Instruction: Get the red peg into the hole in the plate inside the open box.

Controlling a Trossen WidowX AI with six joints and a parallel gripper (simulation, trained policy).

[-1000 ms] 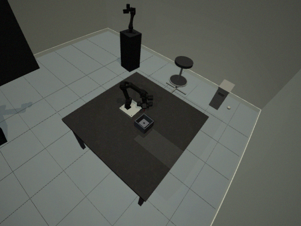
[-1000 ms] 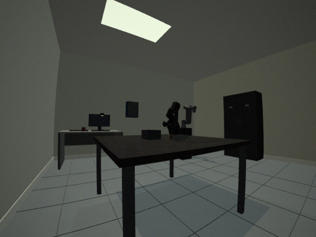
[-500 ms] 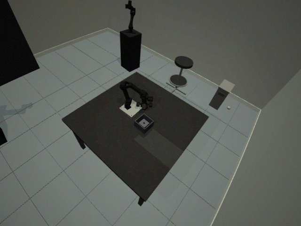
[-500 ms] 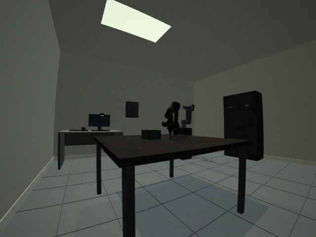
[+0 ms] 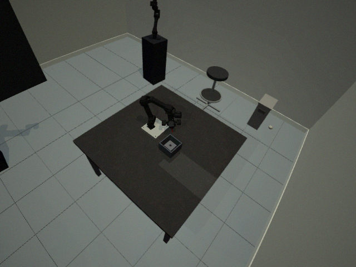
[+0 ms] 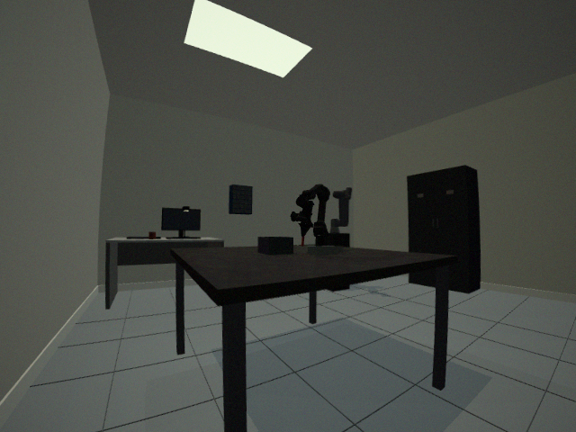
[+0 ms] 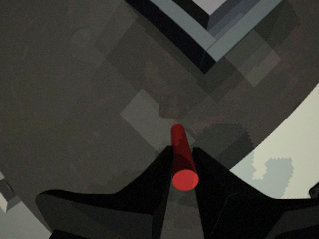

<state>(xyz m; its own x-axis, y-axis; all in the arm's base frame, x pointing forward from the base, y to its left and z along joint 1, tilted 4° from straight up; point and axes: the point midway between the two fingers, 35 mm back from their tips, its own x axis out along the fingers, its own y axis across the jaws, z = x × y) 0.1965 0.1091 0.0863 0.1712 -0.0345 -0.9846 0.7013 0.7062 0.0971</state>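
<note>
Right now my gripper tip is 130 mm to the left of the plate, 120 mm short of it and 60 mm above it. Round my gripper tip: red peg (10 mm below); grey box (130 mm to the right, 120 mm ahead, 80 mm below).
</note>
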